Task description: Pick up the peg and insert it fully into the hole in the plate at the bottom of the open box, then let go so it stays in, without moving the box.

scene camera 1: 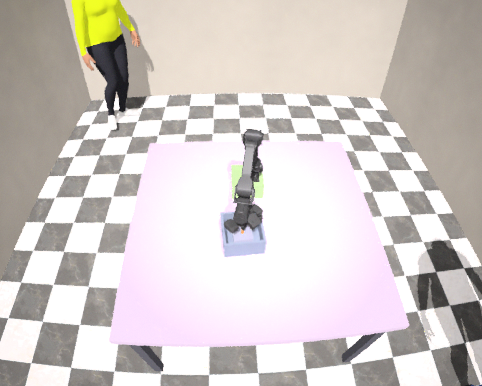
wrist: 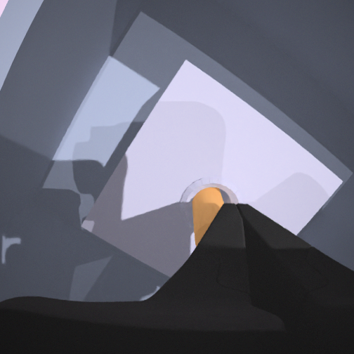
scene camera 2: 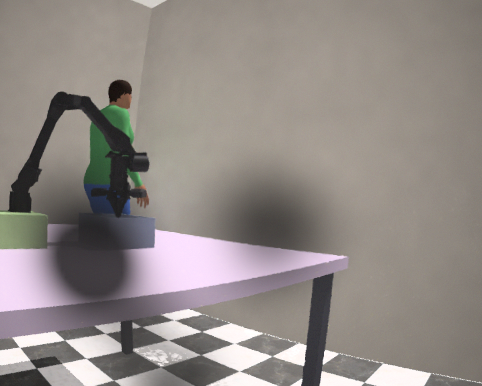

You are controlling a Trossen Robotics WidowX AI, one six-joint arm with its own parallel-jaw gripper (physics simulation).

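Places are measured from the arm's base along level axes (x back, y up, z left), in metres.
Where they show: gripper, fingertip midpoint: (scene camera 1: 243, 230); arm's base, origin of the base link: (scene camera 1: 253, 177) (scene camera 2: 19, 211).
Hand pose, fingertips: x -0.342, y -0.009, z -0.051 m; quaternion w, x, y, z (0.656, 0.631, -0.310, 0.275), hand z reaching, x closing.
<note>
Things, the pixels of their top centre, and the offset from my fingertips. Level surfaces: height alone.
- orange peg, middle of its top: (scene camera 1: 243, 228) dx +0.011, dy +0.001, dz -0.002 m
- blue-grey open box, middle of its top: (scene camera 2: 116, 215) (scene camera 1: 242, 226) dx +0.011, dy +0.011, dz -0.004 m
- pink table, its level: dy -0.087 m
The orange peg (scene camera 1: 242, 231) (wrist: 206, 212) stands in the ringed hole (wrist: 230, 192) of the pale lavender plate (wrist: 260, 150), with part of it sticking up. Its upper part is hidden behind the fingers in the wrist view. How deep it sits cannot be told. The blue-grey open box (scene camera 1: 245, 249) (scene camera 2: 140, 234) (wrist: 280, 55) stands on the table around the plate. My gripper (scene camera 2: 118, 215) (wrist: 233, 215) points down with its fingertips together, shut and empty, at the height of the box's rim in scene camera 2. In the wrist view the fingertips overlap the peg's right side.
The pink table (scene camera 1: 300, 280) (scene camera 2: 225, 265) carries a green block (scene camera 2: 25, 230) (scene camera 1: 257, 189) near the arm's base, behind the box. The box walls surround the plate and the peg closely. A person in yellow (scene camera 1: 102, 25) and one in green (scene camera 2: 102, 145) stand beyond the table.
</note>
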